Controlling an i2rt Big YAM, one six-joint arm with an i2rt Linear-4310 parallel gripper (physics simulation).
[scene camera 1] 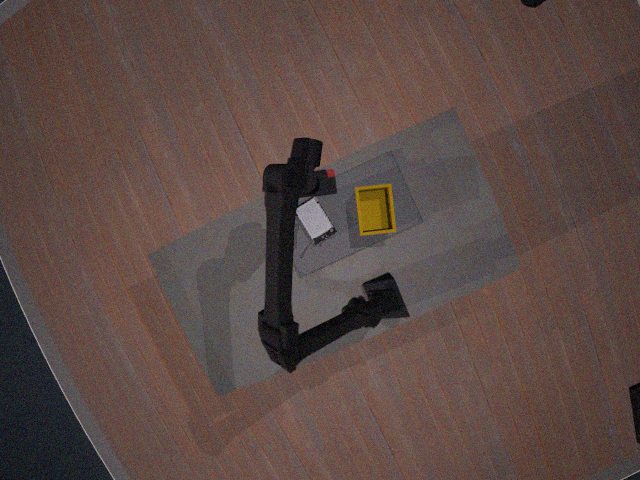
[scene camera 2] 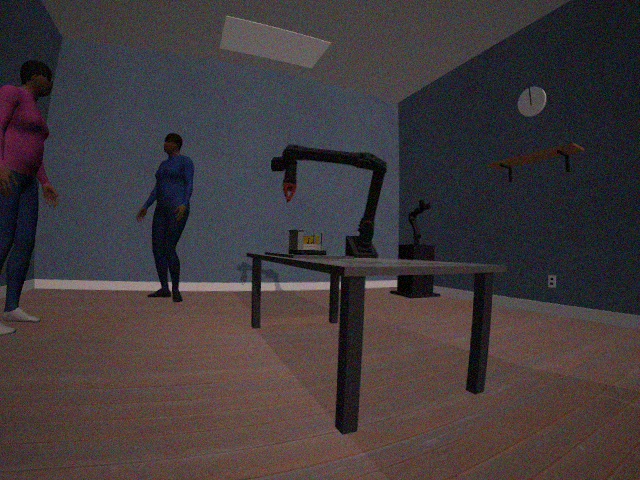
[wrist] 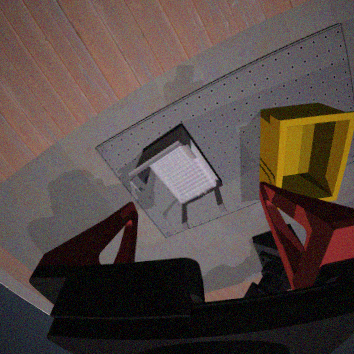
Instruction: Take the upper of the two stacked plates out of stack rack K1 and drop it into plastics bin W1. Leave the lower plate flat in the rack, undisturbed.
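Frame: origin at the arm's base, x up, y ahead, z left, level; metres.
Where they show: gripper, fingertip midpoint: (scene camera 2: 288,200) (wrist: 195,198); arm's base at its link origin: (scene camera 1: 384,300) (scene camera 2: 362,245) (wrist: 282,265).
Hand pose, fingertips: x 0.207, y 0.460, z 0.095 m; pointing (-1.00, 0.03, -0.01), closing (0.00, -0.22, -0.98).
Observation:
Each offset is from my fingertips to the top centre of the thing. Level surfaces: height alone.
White plates {dz +0.049, dx -0.213, dy -0.084 m} (scene camera 1: 314,218) (wrist: 182,172) lie flat in the dark stack rack {dz +0.047, dx -0.145, dy -0.090 m} (scene camera 1: 325,237) (scene camera 2: 296,240) (wrist: 162,140). The top face of the upper plate shows; the lower plate cannot be told apart from it. The yellow bin {dz -0.172, dx -0.165, dy -0.133 m} (scene camera 1: 376,232) (wrist: 271,145) stands to the right of the rack in the wrist view, and part of it shows behind the rack in scene camera 2. My gripper (scene camera 2: 288,198) (wrist: 195,198) has red fingers, is open and empty, and hangs high above the table, pointing down. In the wrist view the rack lies beyond and between the fingertips.
Rack and bin stand on a perforated board (scene camera 1: 408,206) (wrist: 295,75) on the grey table {dx -0.281 m} (scene camera 1: 465,206) (scene camera 2: 423,267). Two slim posts stand at one end of the rack. My arm's base (scene camera 1: 387,299) (scene camera 2: 360,246) is mounted near the table's edge. Two people stand on the floor in scene camera 2.

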